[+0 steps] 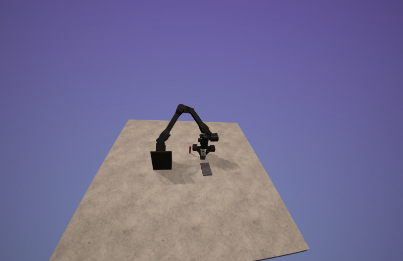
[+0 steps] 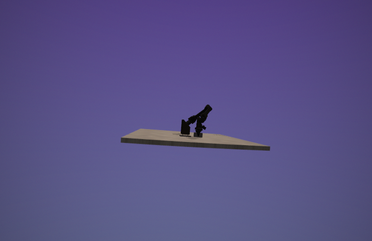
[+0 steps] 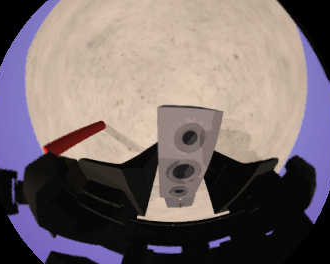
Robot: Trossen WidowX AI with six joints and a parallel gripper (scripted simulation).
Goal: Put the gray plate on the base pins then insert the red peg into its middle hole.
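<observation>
My gripper tip is now 11 cm past the red peg, 4 cm to the right of it and 3 cm below it. Also, from my gripper tip: gray plate 3 cm above.
</observation>
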